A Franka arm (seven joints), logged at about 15 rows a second.
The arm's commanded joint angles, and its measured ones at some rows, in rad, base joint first. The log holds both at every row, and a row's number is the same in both.
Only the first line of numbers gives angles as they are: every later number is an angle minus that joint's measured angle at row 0.
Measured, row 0:
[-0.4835 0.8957 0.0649 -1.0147 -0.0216 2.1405 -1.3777]
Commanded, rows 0 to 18:
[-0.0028 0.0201 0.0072 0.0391 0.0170 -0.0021 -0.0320]
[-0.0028 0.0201 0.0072 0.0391 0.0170 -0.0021 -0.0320]
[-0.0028 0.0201 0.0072 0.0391 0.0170 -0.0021 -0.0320]
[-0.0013 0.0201 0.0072 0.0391 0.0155 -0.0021 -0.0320]
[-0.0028 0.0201 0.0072 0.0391 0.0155 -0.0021 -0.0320]
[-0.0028 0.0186 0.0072 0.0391 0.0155 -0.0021 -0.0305]
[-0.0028 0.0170 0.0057 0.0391 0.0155 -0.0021 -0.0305]
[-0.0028 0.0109 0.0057 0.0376 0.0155 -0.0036 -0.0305]
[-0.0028 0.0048 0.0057 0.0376 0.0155 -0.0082 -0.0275]
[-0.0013 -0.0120 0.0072 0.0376 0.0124 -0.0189 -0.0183]
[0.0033 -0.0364 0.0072 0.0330 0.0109 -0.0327 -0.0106]
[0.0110 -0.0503 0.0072 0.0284 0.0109 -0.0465 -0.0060]
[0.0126 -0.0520 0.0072 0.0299 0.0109 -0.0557 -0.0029]
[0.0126 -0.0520 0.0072 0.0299 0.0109 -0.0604 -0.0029]
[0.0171 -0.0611 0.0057 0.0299 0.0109 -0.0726 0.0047]
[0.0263 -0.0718 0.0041 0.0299 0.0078 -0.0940 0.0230]
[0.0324 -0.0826 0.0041 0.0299 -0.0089 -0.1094 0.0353]
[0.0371 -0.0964 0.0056 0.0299 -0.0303 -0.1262 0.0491]
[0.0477 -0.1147 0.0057 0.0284 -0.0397 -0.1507 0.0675]
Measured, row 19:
[0.0271 -0.0625 0.0090 0.0349 -0.0115 -0.0993 0.0172]
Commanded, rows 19 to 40:
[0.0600 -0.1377 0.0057 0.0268 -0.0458 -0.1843 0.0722]
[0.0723 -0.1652 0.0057 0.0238 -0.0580 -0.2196 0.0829]
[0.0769 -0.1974 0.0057 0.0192 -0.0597 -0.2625 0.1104]
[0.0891 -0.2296 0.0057 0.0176 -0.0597 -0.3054 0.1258]
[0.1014 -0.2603 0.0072 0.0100 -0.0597 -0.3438 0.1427]
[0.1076 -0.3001 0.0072 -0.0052 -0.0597 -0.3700 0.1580]
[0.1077 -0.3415 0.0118 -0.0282 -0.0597 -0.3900 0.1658]
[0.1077 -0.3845 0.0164 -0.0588 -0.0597 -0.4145 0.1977]
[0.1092 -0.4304 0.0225 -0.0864 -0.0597 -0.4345 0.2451]
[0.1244 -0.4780 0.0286 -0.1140 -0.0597 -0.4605 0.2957]
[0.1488 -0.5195 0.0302 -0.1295 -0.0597 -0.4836 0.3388]
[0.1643 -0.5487 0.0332 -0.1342 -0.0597 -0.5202 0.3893]
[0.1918 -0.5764 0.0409 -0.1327 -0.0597 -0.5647 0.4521]
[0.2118 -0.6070 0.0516 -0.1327 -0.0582 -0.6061 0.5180]
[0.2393 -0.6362 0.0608 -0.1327 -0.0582 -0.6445 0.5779]
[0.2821 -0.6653 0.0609 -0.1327 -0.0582 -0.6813 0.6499]
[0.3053 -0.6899 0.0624 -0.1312 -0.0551 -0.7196 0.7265]
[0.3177 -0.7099 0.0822 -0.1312 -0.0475 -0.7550 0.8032]
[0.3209 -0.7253 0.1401 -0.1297 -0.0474 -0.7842 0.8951]
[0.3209 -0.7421 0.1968 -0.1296 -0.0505 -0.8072 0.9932]
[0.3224 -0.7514 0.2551 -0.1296 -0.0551 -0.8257 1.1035]
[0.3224 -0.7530 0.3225 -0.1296 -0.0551 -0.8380 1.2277]
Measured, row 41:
[0.3228 -0.7178 0.2245 -0.0986 -0.0425 -0.8184 1.0241]
